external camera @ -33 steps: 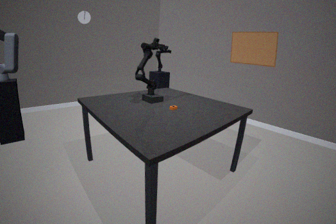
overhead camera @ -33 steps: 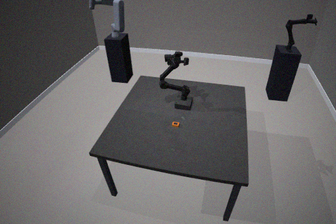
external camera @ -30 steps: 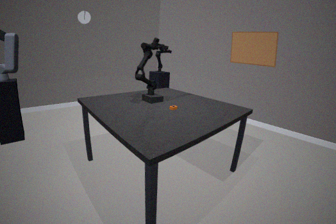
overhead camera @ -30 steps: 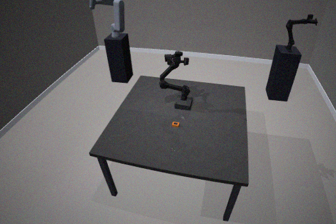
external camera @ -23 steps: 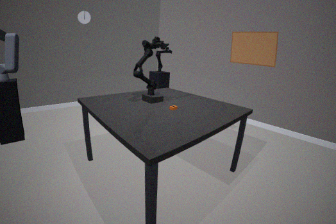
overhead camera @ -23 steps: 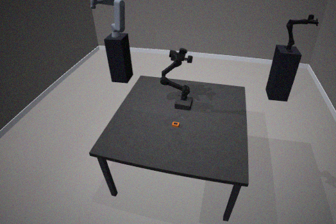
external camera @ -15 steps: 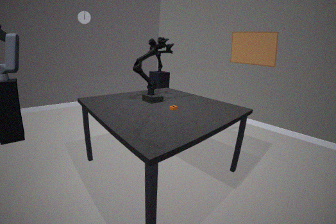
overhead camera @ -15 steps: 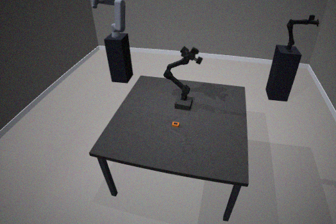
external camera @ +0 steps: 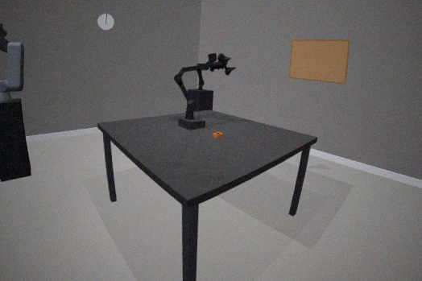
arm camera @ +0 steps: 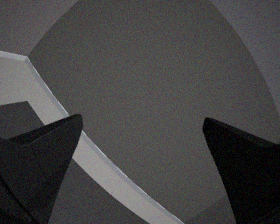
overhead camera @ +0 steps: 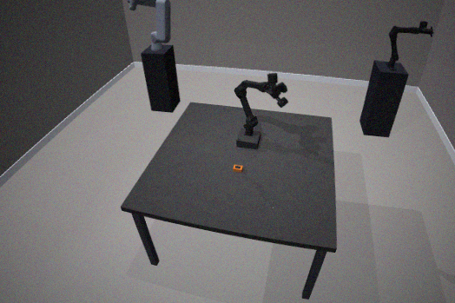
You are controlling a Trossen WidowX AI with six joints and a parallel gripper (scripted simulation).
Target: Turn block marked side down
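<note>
Now: the orange block 8 cm ahead of my gripper tip, 23 cm to the right of it and 51 cm below it.
</note>
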